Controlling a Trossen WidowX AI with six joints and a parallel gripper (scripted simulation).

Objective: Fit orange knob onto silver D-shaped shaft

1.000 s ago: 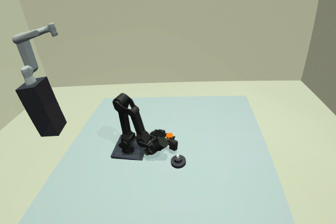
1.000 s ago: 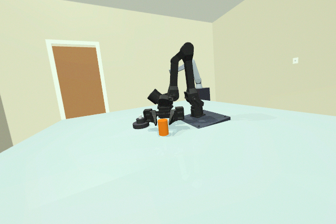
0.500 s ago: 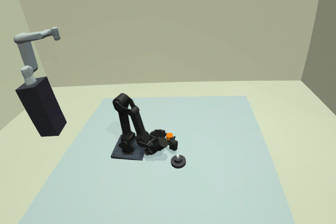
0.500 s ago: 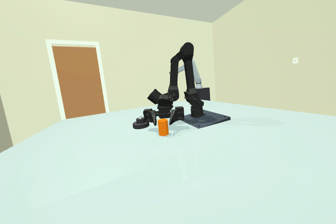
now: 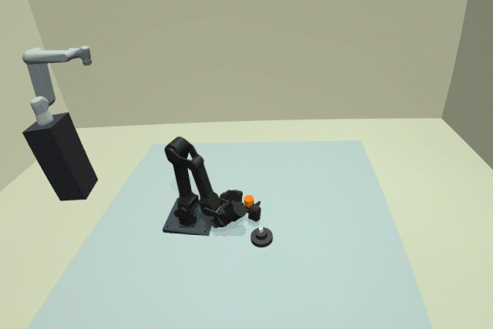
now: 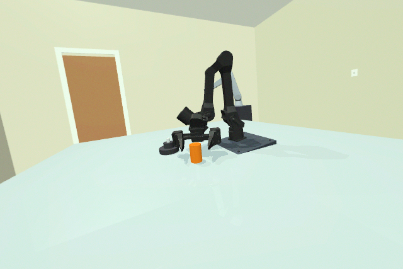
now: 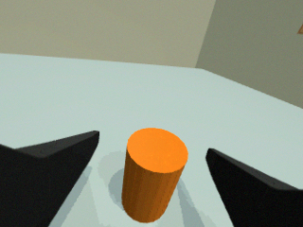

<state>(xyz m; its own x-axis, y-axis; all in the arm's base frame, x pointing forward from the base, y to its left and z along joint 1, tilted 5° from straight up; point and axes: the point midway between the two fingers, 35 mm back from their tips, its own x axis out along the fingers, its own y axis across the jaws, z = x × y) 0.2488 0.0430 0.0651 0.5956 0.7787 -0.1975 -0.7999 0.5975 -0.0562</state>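
Now: gripper tip 10 mm to the left of the orange knob and 10 mm past it. From my gripper tip the other things lie so: round pedestal: 180 mm to the right, 30 mm ahead, 20 mm below.
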